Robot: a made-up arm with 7 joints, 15 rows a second.
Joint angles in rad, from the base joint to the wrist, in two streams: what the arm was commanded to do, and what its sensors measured. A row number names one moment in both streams.
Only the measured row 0 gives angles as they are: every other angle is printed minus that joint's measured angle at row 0.
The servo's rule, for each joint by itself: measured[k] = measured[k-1] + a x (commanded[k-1-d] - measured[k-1]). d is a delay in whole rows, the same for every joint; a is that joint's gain. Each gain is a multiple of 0.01, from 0.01 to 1. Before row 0 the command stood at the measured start. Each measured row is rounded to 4 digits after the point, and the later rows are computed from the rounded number. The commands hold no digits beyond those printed.
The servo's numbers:
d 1
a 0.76 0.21 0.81 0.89 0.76 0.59 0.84
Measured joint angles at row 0:
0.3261, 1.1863, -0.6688, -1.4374, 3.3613, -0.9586, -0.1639
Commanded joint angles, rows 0 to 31:
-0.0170, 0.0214, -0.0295, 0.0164, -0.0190, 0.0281, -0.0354
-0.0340, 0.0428, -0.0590, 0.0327, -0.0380, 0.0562, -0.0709
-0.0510, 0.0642, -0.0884, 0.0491, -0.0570, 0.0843, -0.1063
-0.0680, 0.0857, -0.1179, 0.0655, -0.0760, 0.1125, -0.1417
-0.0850, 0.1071, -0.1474, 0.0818, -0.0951, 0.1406, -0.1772
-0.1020, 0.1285, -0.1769, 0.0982, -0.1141, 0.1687, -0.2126
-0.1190, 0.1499, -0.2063, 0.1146, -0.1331, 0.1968, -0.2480
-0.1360, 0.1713, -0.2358, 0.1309, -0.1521, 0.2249, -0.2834
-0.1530, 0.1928, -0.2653, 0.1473, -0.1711, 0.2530, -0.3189
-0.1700, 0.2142, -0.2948, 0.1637, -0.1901, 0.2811, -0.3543
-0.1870, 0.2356, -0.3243, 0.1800, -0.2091, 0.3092, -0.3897
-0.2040, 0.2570, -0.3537, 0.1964, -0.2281, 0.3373, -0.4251
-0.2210, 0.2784, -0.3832, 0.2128, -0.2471, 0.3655, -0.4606
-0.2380, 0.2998, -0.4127, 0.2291, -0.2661, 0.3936, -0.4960
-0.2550, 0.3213, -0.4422, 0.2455, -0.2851, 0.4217, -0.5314
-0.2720, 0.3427, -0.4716, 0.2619, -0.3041, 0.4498, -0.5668
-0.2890, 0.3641, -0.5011, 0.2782, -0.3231, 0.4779, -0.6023
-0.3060, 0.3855, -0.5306, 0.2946, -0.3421, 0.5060, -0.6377
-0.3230, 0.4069, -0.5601, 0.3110, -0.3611, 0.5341, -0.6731
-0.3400, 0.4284, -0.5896, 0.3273, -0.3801, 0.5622, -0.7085
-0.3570, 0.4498, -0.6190, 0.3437, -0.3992, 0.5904, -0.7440
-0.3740, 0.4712, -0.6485, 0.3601, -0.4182, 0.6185, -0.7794
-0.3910, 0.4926, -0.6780, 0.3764, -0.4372, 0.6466, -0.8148
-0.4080, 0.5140, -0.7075, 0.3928, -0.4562, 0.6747, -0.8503
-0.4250, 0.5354, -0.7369, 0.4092, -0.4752, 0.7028, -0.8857
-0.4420, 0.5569, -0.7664, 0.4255, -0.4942, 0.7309, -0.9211
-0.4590, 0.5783, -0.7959, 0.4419, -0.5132, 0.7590, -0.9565
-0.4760, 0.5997, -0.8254, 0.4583, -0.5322, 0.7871, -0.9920
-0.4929, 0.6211, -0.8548, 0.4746, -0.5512, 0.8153, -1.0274
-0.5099, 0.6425, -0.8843, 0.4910, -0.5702, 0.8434, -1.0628
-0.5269, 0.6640, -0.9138, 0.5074, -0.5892, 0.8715, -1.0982
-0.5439, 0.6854, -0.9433, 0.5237, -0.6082, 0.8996, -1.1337
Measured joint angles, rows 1 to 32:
0.0000, 0.0000, 0.0000, 0.0000, 0.0000, 0.0000, 0.0000
-0.0129, 0.0045, -0.0239, 0.0146, -0.0144, 0.0166, -0.0297
-0.0289, 0.0125, -0.0523, 0.0307, -0.0323, 0.0400, -0.0643
-0.0457, 0.0234, -0.0815, 0.0471, -0.0511, 0.0661, -0.0996
-0.0626, 0.0365, -0.1110, 0.0635, -0.0700, 0.0935, -0.1350
-0.0796, 0.0513, -0.1405, 0.0798, -0.0891, 0.1213, -0.1704
-0.0966, 0.0675, -0.1700, 0.0962, -0.1081, 0.1493, -0.2058
-0.1136, 0.0848, -0.1994, 0.1126, -0.1271, 0.1773, -0.2412
-0.1306, 0.1030, -0.2289, 0.1289, -0.1461, 0.2054, -0.2766
-0.1476, 0.1219, -0.2584, 0.1453, -0.1651, 0.2335, -0.3121
-0.1646, 0.1413, -0.2879, 0.1617, -0.1841, 0.2616, -0.3475
-0.1816, 0.1611, -0.3174, 0.1780, -0.2031, 0.2897, -0.3829
-0.1986, 0.1812, -0.3468, 0.1944, -0.2221, 0.3178, -0.4183
-0.2156, 0.2016, -0.3763, 0.2108, -0.2411, 0.3459, -0.4538
-0.2326, 0.2222, -0.4058, 0.2271, -0.2601, 0.3740, -0.4892
-0.2496, 0.2430, -0.4353, 0.2435, -0.2791, 0.4021, -0.5246
-0.2666, 0.2639, -0.4647, 0.2599, -0.2981, 0.4302, -0.5600
-0.2836, 0.2849, -0.4942, 0.2762, -0.3171, 0.4583, -0.5955
-0.3006, 0.3060, -0.5237, 0.2926, -0.3361, 0.4864, -0.6309
-0.3176, 0.3272, -0.5532, 0.3090, -0.3551, 0.5145, -0.6663
-0.3346, 0.3485, -0.5827, 0.3253, -0.3741, 0.5426, -0.7017
-0.3516, 0.3698, -0.6121, 0.3417, -0.3932, 0.5708, -0.7372
-0.3686, 0.3911, -0.6416, 0.3581, -0.4122, 0.5989, -0.7726
-0.3856, 0.4124, -0.6711, 0.3744, -0.4312, 0.6270, -0.8080
-0.4026, 0.4337, -0.7006, 0.3908, -0.4502, 0.6551, -0.8435
-0.4196, 0.4551, -0.7300, 0.4072, -0.4692, 0.6832, -0.8789
-0.4366, 0.4765, -0.7595, 0.4235, -0.4882, 0.7113, -0.9143
-0.4536, 0.4979, -0.7890, 0.4399, -0.5072, 0.7394, -0.9497
-0.4706, 0.5193, -0.8185, 0.4563, -0.5262, 0.7675, -0.9852
-0.4875, 0.5407, -0.8479, 0.4726, -0.5452, 0.7957, -1.0206
-0.5045, 0.5621, -0.8774, 0.4890, -0.5642, 0.8238, -1.0560
-0.5215, 0.5835, -0.9069, 0.5054, -0.5832, 0.8519, -1.0914

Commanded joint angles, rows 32 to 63:
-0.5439, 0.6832, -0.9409, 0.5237, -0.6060, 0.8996, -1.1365
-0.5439, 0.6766, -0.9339, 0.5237, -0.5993, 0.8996, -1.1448
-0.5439, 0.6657, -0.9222, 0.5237, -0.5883, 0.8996, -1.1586
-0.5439, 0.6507, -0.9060, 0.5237, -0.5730, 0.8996, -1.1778
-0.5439, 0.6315, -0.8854, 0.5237, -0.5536, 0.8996, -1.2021
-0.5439, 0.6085, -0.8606, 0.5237, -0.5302, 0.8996, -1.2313
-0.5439, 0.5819, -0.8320, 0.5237, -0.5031, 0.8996, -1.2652
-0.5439, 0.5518, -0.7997, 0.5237, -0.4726, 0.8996, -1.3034
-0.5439, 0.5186, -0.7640, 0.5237, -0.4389, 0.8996, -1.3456
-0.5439, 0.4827, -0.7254, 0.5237, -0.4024, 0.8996, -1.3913
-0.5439, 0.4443, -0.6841, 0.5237, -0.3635, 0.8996, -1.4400
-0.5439, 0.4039, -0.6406, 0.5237, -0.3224, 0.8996, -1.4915
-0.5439, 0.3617, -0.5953, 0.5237, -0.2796, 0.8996, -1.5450
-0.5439, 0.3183, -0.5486, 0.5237, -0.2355, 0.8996, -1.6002
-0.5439, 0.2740, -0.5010, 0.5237, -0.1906, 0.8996, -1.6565
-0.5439, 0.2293, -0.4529, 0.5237, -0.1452, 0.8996, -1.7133
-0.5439, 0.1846, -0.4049, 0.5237, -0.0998, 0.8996, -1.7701
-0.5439, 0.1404, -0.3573, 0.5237, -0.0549, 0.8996, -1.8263
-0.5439, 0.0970, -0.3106, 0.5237, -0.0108, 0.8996, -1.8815
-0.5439, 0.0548, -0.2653, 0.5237, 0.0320, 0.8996, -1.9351
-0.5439, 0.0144, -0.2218, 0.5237, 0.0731, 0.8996, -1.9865
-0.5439, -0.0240, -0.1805, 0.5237, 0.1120, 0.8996, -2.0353
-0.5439, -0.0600, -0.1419, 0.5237, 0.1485, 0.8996, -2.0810
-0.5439, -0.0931, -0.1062, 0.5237, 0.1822, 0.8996, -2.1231
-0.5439, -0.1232, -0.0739, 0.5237, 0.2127, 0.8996, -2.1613
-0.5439, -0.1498, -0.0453, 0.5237, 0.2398, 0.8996, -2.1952
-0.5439, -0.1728, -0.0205, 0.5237, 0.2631, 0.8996, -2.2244
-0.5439, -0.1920, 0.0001, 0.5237, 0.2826, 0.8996, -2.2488
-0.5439, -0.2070, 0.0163, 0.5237, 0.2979, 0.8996, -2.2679
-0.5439, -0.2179, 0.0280, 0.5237, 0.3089, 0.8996, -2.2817
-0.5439, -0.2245, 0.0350, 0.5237, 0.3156, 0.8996, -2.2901
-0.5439, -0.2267, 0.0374, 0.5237, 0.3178, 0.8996, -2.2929
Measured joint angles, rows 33 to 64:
-0.5385, 0.6049, -0.9364, 0.5217, -0.6022, 0.8800, -1.1269
-0.5426, 0.6213, -0.9400, 0.5235, -0.6051, 0.8916, -1.1350
-0.5436, 0.6329, -0.9351, 0.5237, -0.6007, 0.8963, -1.1432
-0.5438, 0.6398, -0.9247, 0.5237, -0.5913, 0.8982, -1.1561
-0.5439, 0.6421, -0.9096, 0.5237, -0.5774, 0.8990, -1.1743
-0.5439, 0.6399, -0.8900, 0.5237, -0.5593, 0.8994, -1.1977
-0.5439, 0.6333, -0.8662, 0.5237, -0.5372, 0.8995, -1.2259
-0.5439, 0.6225, -0.8385, 0.5237, -0.5113, 0.8996, -1.2589
-0.5439, 0.6077, -0.8071, 0.5237, -0.4819, 0.8996, -1.2963
-0.5439, 0.5890, -0.7722, 0.5237, -0.4492, 0.8996, -1.3377
-0.5439, 0.5667, -0.7343, 0.5237, -0.4136, 0.8996, -1.3827
-0.5439, 0.5410, -0.6936, 0.5237, -0.3755, 0.8996, -1.4308
-0.5439, 0.5122, -0.6507, 0.5237, -0.3351, 0.8996, -1.4818
-0.5439, 0.4806, -0.6058, 0.5237, -0.2929, 0.8996, -1.5349
-0.5439, 0.4465, -0.5595, 0.5237, -0.2493, 0.8996, -1.5898
-0.5439, 0.4103, -0.5121, 0.5237, -0.2047, 0.8996, -1.6458
-0.5439, 0.3723, -0.4641, 0.5237, -0.1595, 0.8996, -1.7025
-0.5439, 0.3329, -0.4161, 0.5237, -0.1141, 0.8996, -1.7593
-0.5439, 0.2925, -0.3685, 0.5237, -0.0691, 0.8996, -1.8156
-0.5439, 0.2514, -0.3216, 0.5237, -0.0248, 0.8996, -1.8710
-0.5439, 0.2101, -0.2760, 0.5237, 0.0184, 0.8996, -1.9248
-0.5439, 0.1690, -0.2321, 0.5237, 0.0600, 0.8996, -1.9766
-0.5439, 0.1285, -0.1903, 0.5237, 0.0995, 0.8996, -2.0259
-0.5439, 0.0889, -0.1511, 0.5237, 0.1367, 0.8996, -2.0722
-0.5439, 0.0507, -0.1147, 0.5237, 0.1713, 0.8996, -2.1150
-0.5439, 0.0142, -0.0817, 0.5237, 0.2028, 0.8996, -2.1539
-0.5439, -0.0202, -0.0522, 0.5237, 0.2309, 0.8996, -2.1886
-0.5439, -0.0522, -0.0265, 0.5237, 0.2554, 0.8996, -2.2187
-0.5439, -0.0816, -0.0050, 0.5237, 0.2761, 0.8996, -2.2440
-0.5439, -0.1079, 0.0123, 0.5237, 0.2927, 0.8996, -2.2641
-0.5439, -0.1310, 0.0250, 0.5237, 0.3050, 0.8996, -2.2789
-0.5439, -0.1506, 0.0331, 0.5237, 0.3131, 0.8996, -2.2883

